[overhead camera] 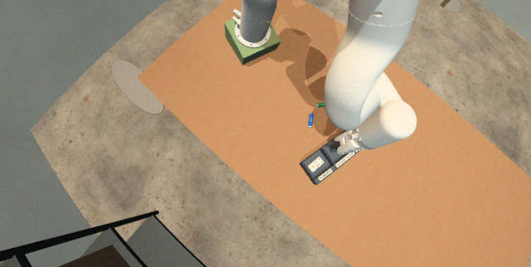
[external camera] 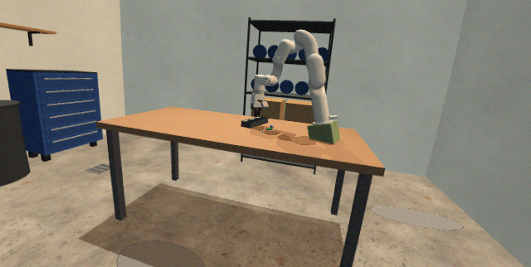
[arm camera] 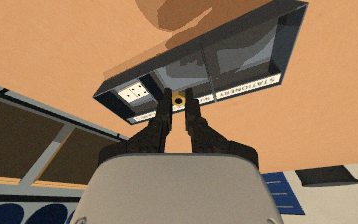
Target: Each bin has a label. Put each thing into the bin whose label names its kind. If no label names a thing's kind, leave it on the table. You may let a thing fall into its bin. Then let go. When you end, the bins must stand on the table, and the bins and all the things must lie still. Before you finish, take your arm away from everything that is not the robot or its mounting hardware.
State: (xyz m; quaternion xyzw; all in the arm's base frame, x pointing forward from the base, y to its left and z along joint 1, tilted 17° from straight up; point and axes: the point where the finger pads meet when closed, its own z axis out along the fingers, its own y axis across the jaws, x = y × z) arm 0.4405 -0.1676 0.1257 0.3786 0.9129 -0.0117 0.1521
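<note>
Right now my hand is 20 mm above the brass nut. The rest, counted from my hand: blue battery: 120 mm behind, 40 mm to the left, 80 mm below; dark three-part bin: 10 mm ahead, 10 mm to the right, 60 mm below; white domino: 30 mm behind, 80 mm to the right, 70 mm below.
</note>
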